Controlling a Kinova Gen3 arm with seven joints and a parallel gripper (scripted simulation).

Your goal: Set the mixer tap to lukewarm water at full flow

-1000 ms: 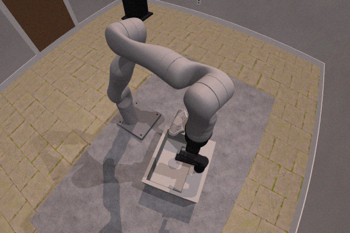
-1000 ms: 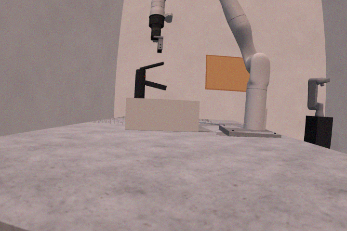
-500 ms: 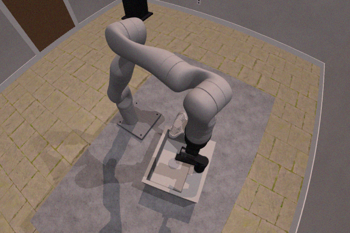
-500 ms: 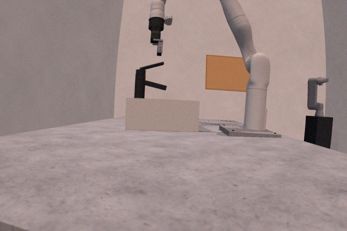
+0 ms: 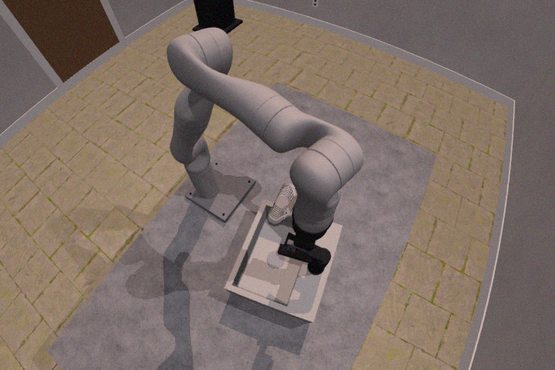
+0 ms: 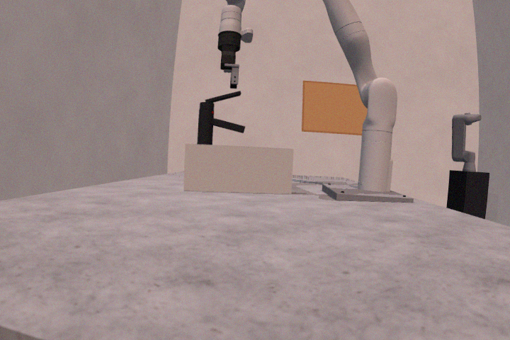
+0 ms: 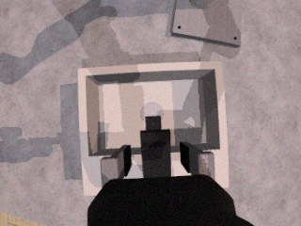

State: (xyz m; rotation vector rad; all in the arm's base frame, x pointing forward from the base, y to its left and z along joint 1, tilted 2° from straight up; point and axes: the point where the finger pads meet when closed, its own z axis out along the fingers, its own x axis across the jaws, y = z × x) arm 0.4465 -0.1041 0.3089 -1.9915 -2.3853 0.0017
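The lever lies 6 cm below my hand, 3 cm ahead of it and 1 cm to the left of it. The rest, counted from my hand: black mixer tap (11 cm below, 6 cm ahead, 1 cm to the left); then sink basin (30 cm below, 3 cm behind, 1 cm to the right).
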